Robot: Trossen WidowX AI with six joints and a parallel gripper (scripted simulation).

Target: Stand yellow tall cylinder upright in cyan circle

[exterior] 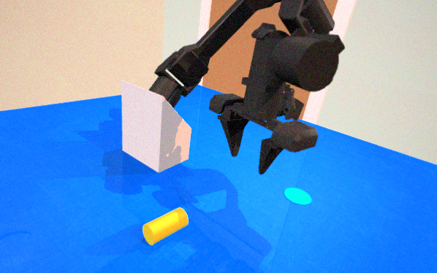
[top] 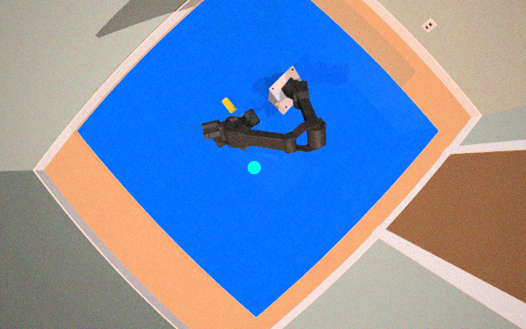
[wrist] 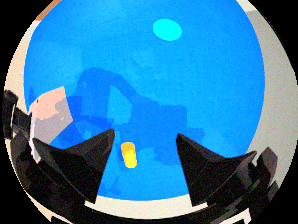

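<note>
Now: gripper tip 120 mm to the left of the yellow tall cylinder, 90 mm above it and 70 mm past it. Also, from my gripper tip: cyan circle (150 mm to the left, 110 mm below, 80 mm ahead).
</note>
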